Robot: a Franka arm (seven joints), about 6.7 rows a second.
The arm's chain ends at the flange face. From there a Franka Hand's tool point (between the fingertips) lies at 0.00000 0.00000 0.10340 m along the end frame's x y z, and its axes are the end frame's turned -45 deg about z.
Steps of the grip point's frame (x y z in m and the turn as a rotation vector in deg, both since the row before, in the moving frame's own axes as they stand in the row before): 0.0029, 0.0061, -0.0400, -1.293, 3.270, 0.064; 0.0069, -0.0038, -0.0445, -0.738, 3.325, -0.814; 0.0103, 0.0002, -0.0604, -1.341, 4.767, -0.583; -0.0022, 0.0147, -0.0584, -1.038, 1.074, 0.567
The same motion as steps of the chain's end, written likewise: 0.0005, 0.0048, -0.0398, 1.398, 3.227, 0.064; -0.0030, -0.0042, -0.0443, 1.829, 2.873, -0.814; -0.0003, -0.0027, -0.0600, 2.423, 4.319, -0.583; 0.0061, 0.0120, -0.0584, 0.025, 1.493, 0.567
